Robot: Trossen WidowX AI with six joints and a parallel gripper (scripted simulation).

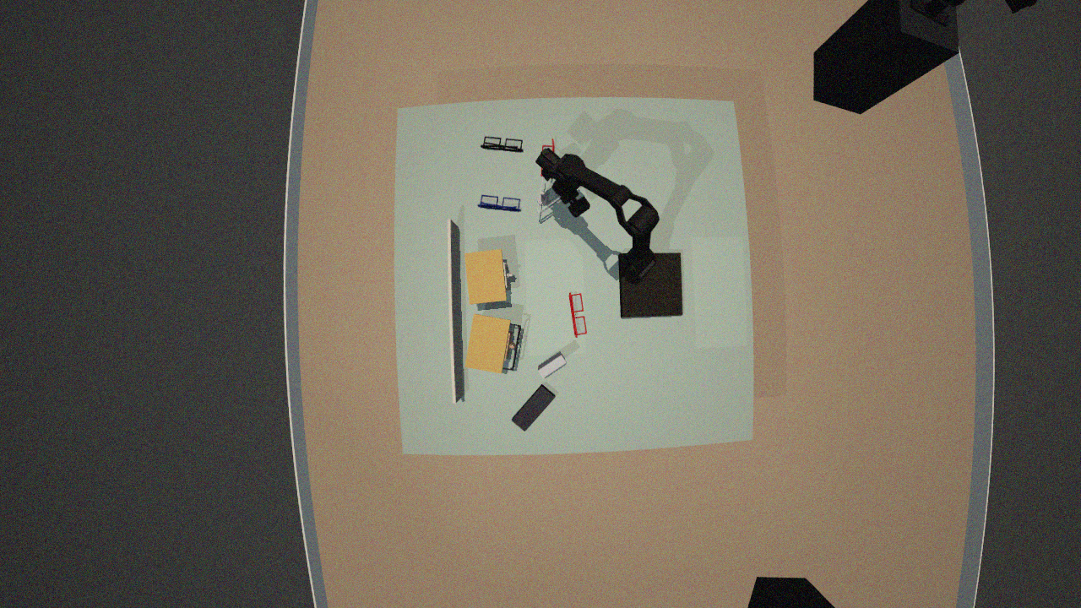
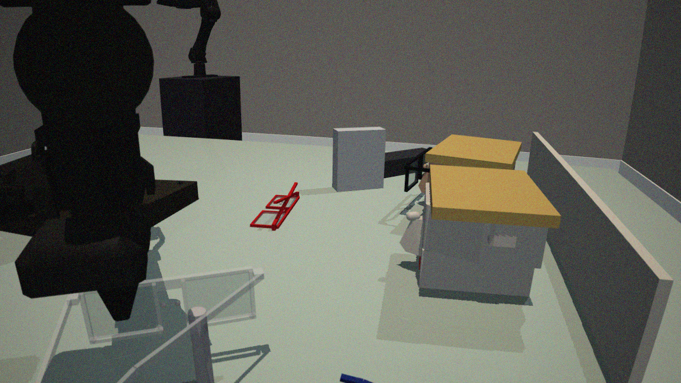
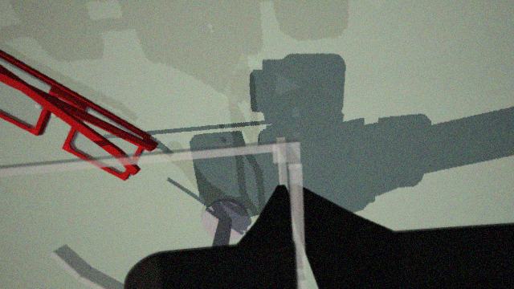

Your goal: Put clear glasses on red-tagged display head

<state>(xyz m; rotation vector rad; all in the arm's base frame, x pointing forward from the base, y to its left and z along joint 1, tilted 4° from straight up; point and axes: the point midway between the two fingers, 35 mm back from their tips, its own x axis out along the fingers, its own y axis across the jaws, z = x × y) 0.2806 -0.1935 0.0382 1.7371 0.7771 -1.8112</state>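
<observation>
Right now my gripper tip is 70 mm short of the pale round peg and 40 mm above it. Round my gripper tip: wall panel: 300 mm ahead, 440 mm to the left, 10 mm below; dark block: 10 mm behind, 730 mm to the left, 40 mm below; white box: 50 mm behind, 560 mm to the left.
</observation>
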